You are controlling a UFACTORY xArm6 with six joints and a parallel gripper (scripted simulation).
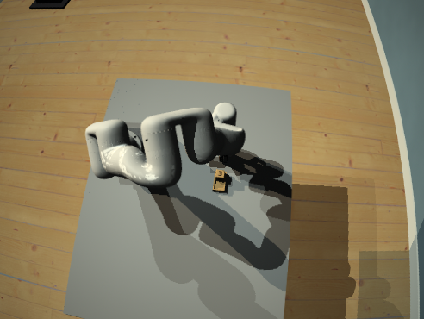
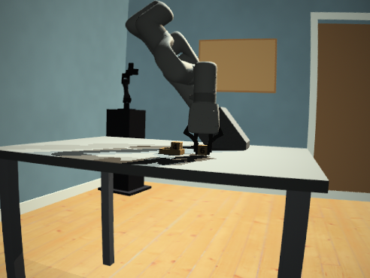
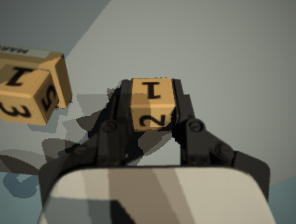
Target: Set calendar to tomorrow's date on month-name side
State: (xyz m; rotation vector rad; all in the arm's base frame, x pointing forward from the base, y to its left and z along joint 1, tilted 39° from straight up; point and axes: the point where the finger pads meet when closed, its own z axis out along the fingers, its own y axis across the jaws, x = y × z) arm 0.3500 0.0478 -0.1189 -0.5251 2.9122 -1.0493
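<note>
My hand is right at the wooden number cube. The rest, counted from my hand: wooden calendar tray 10 mm ahead, 110 mm to the right, 20 mm below.
</note>
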